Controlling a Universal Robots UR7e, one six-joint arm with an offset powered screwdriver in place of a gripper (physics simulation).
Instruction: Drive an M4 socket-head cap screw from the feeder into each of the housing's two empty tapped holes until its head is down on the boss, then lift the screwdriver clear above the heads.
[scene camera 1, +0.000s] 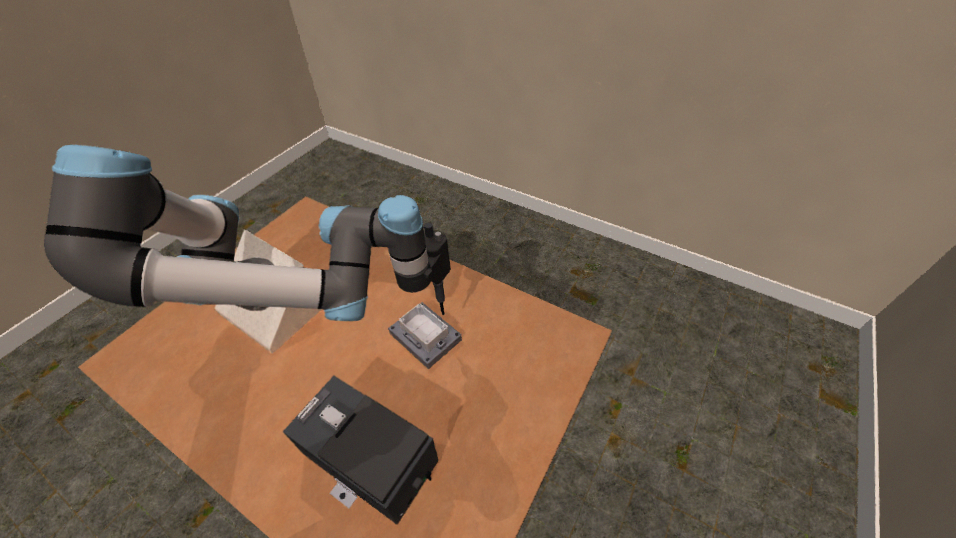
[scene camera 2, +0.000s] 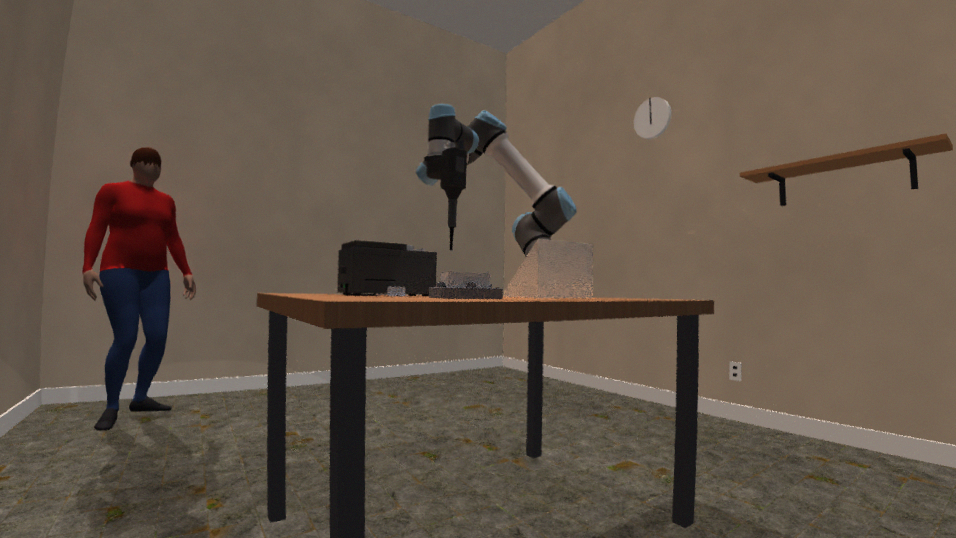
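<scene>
My screwdriver (scene camera 1: 441, 311) (scene camera 2: 451, 248) points straight down, with its tip well above the housing; no fingers show on it. Whether a screw sits on the tip is too small to tell. The light grey, open-topped housing (scene camera 1: 425, 325) (scene camera 2: 465, 279) sits on a dark fixture plate (scene camera 1: 428, 360) (scene camera 2: 465, 293) on the table. The housing's holes and any screw heads in them are too small to make out. The black feeder (scene camera 1: 381, 438) (scene camera 2: 387, 269) stands on the table apart from the fixture, with a small light plate (scene camera 1: 332, 416) on its top.
The arm's pale block-shaped base (scene camera 1: 269, 327) (scene camera 2: 564, 269) stands on the wooden table (scene camera 1: 554, 347) (scene camera 2: 521, 312). A small light plate with a dark knob (scene camera 1: 342, 495) lies beside the feeder. A person in a red top (scene camera 2: 140, 224) stands beyond the table at the left in scene camera 2.
</scene>
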